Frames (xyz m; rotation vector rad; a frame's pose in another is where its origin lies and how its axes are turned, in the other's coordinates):
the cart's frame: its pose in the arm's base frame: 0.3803 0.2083 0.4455 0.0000 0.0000 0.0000
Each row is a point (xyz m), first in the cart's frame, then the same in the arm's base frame.
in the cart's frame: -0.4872 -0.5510 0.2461
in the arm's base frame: -0.1069 -0.3427 0.6916
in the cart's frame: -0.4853 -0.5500 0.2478
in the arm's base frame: -0.1050 -0.3417 0.6933
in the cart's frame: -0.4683 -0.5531 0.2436
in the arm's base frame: -0.0880 -0.3448 0.6891
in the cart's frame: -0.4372 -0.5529 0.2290
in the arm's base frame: -0.0569 -0.3446 0.6745
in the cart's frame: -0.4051 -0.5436 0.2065
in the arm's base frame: -0.0248 -0.3353 0.6520
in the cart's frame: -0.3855 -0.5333 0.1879
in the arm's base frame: -0.0052 -0.3250 0.6334
